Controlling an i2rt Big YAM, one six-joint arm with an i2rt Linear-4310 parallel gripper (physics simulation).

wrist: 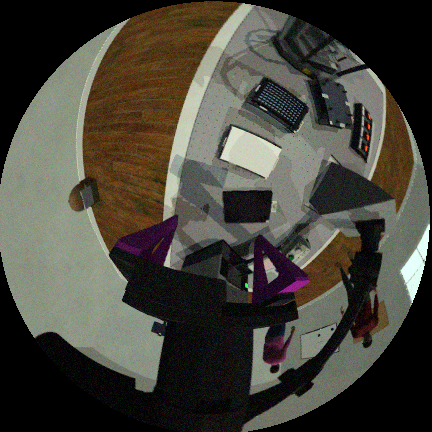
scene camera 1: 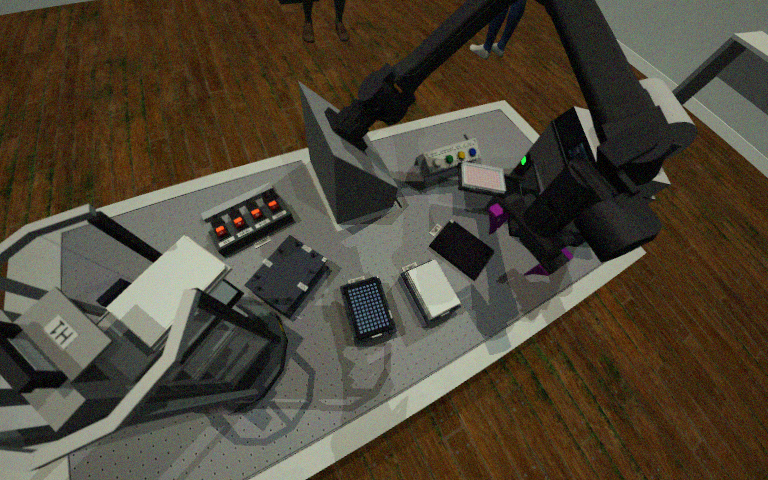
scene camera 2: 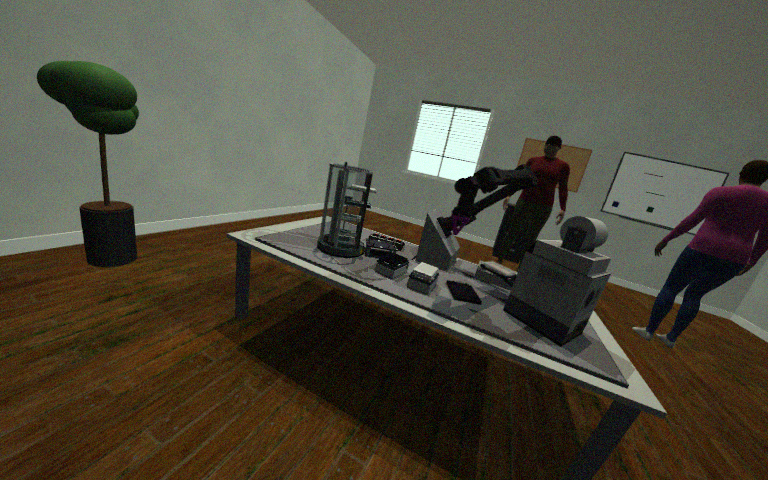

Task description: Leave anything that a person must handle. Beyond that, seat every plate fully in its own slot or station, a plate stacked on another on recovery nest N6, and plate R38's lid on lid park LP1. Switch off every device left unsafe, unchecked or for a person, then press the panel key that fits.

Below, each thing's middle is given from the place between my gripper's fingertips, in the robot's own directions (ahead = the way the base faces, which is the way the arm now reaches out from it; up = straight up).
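My gripper: 4 cm past the well plate point(scene camera 1: 370, 316), 25 cm to the left of it, 21 cm above it. Plate hotel point(scene camera 1: 82, 379), from my hand: 58 cm to the right, 5 cm behind, 5 cm below. Going by their middles, nearest to my gripper of the things named here: the well plate.
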